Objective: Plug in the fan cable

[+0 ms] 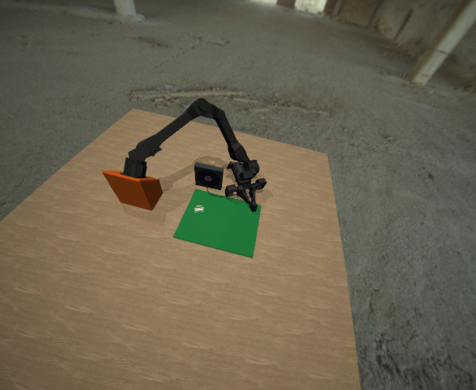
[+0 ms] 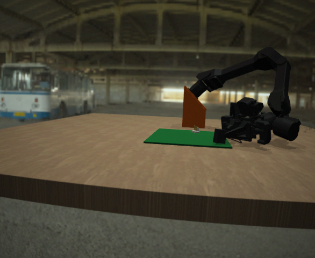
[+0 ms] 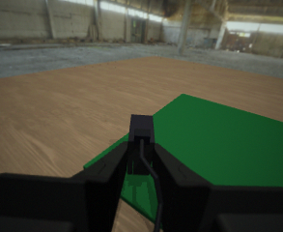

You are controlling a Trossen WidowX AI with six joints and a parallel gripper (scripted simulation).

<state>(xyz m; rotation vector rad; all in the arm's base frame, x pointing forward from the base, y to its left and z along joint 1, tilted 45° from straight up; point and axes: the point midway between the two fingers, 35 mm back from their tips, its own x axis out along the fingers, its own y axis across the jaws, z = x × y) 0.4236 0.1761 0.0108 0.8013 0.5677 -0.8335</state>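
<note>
My gripper tip is now 10 mm to the left of the black plug. The rest, counted from my gripper tip: green board (110 mm behind, 100 mm to the right, 40 mm below); then white four-pin fan header (210 mm behind, 80 mm to the right, 30 mm below); then black fan (220 mm behind, 60 mm to the left, 30 mm above).
</note>
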